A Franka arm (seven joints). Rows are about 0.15 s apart.
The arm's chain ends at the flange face. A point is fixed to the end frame.
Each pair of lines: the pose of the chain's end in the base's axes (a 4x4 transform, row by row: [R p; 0 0 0 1], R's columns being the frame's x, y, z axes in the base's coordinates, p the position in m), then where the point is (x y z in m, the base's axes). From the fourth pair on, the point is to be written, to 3 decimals.
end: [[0.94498 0.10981 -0.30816 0.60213], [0.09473 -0.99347 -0.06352 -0.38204], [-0.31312 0.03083 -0.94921 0.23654], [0 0 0 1]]
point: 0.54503 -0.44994 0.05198
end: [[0.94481 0.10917 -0.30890 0.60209], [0.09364 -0.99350 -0.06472 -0.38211], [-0.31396 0.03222 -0.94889 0.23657], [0 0 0 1]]
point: 0.54481 -0.45025 0.05215
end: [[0.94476 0.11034 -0.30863 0.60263], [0.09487 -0.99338 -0.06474 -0.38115], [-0.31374 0.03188 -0.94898 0.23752], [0 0 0 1]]
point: 0.54547 -0.44929 0.05306
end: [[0.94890 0.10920 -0.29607 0.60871], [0.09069 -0.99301 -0.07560 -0.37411], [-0.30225 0.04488 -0.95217 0.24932], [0 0 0 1]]
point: 0.554 -0.444 0.065
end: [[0.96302 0.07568 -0.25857 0.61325], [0.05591 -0.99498 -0.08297 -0.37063], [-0.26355 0.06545 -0.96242 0.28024], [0 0 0 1]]
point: 0.564 -0.442 0.095
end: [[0.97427 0.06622 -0.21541 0.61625], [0.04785 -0.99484 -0.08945 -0.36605], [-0.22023 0.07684 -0.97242 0.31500], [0 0 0 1]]
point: 0.575 -0.439 0.128
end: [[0.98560 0.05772 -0.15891 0.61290], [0.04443 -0.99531 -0.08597 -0.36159], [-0.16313 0.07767 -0.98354 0.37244], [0 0 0 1]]
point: 0.582 -0.434 0.183
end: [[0.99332 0.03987 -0.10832 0.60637], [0.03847 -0.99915 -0.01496 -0.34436], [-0.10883 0.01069 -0.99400 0.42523], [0 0 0 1]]
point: 0.585 -0.403 0.230
